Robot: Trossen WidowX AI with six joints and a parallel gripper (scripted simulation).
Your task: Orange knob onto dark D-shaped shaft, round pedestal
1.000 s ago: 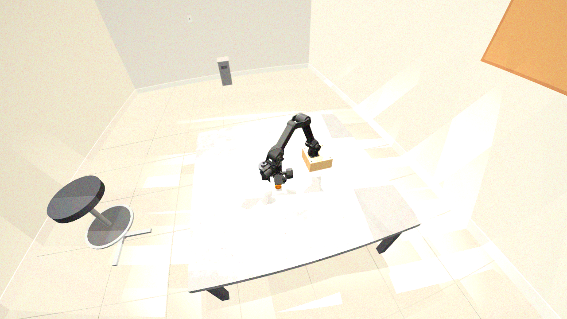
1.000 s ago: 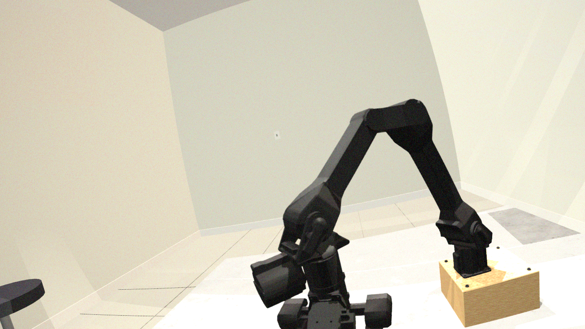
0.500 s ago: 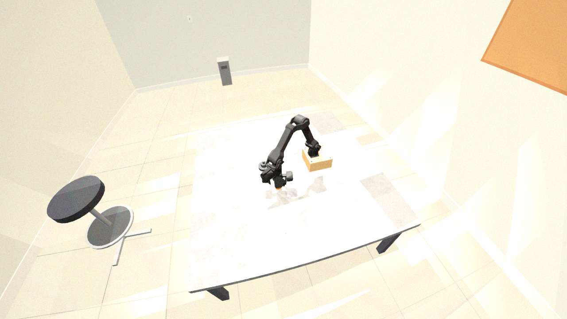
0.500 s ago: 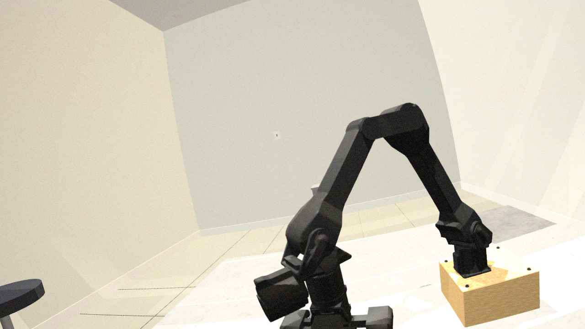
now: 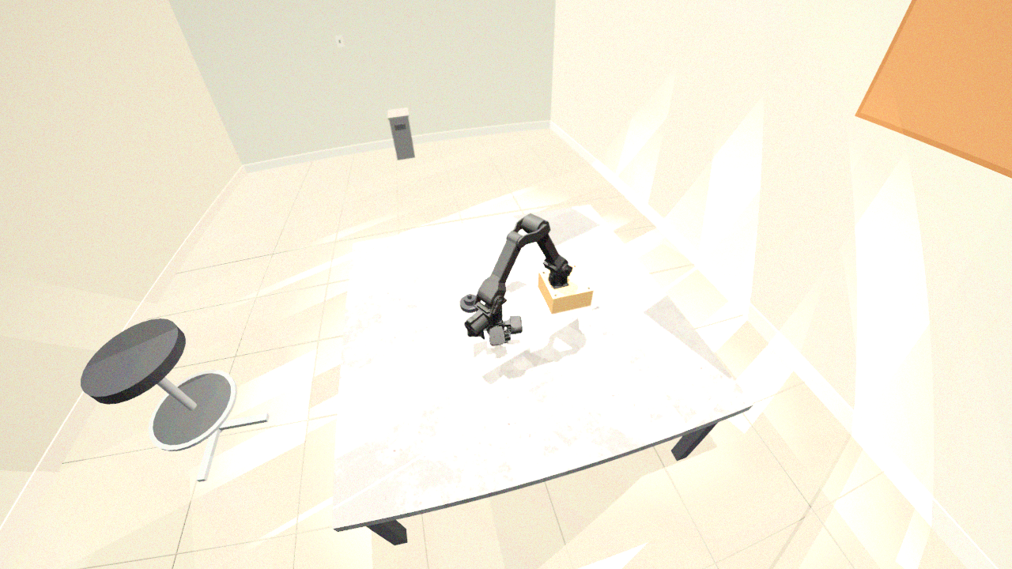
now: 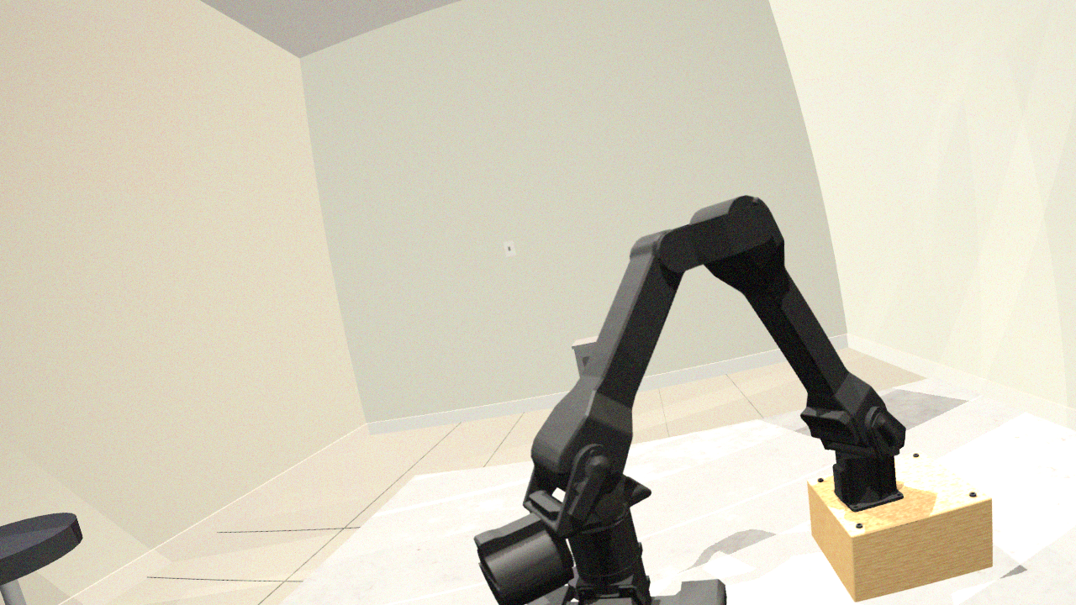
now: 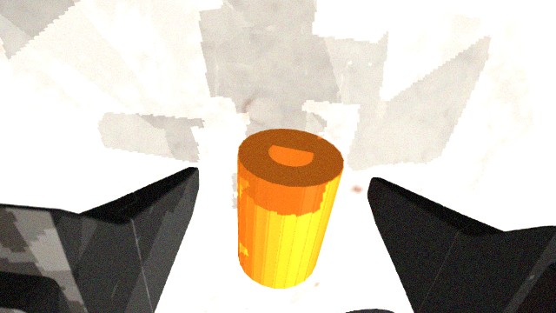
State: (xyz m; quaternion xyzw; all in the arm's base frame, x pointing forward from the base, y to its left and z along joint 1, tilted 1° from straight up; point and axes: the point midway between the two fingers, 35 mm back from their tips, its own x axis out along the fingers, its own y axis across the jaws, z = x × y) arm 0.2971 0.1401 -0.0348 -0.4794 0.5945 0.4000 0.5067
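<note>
My gripper tip is 1 cm to the left of the orange knob and 1 cm below it. From my gripper tip the other things lie so: dark shaft 5 cm ahead, 20 cm to the right, 2 cm above.
</note>
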